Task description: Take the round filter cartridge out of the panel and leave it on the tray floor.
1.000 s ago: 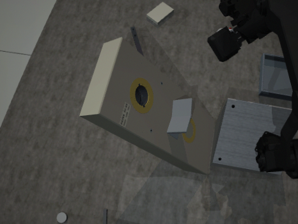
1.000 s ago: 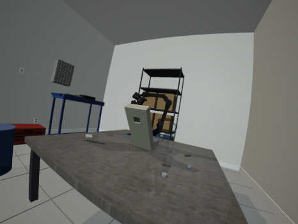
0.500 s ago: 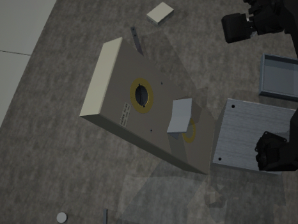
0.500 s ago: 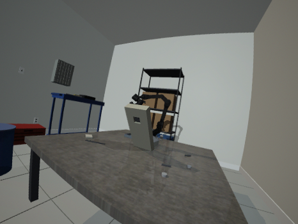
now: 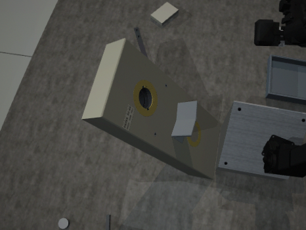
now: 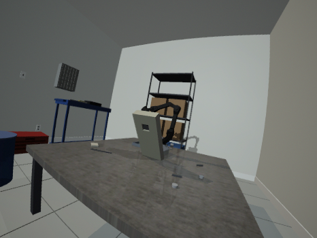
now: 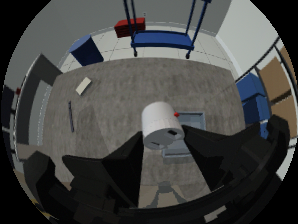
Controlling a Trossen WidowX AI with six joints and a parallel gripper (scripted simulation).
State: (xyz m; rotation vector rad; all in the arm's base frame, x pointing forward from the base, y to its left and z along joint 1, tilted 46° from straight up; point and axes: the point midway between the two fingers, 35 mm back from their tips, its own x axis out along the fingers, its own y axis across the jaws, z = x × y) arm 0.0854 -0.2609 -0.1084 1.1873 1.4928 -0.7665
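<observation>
Right now my gripper tip is 200 mm above the tray, 100 mm past it and 10 mm to the left of it. Round my gripper tip: round filter cartridge right at my gripper tip; block 390 mm ahead, 200 mm below, 150 mm to the right.
</observation>
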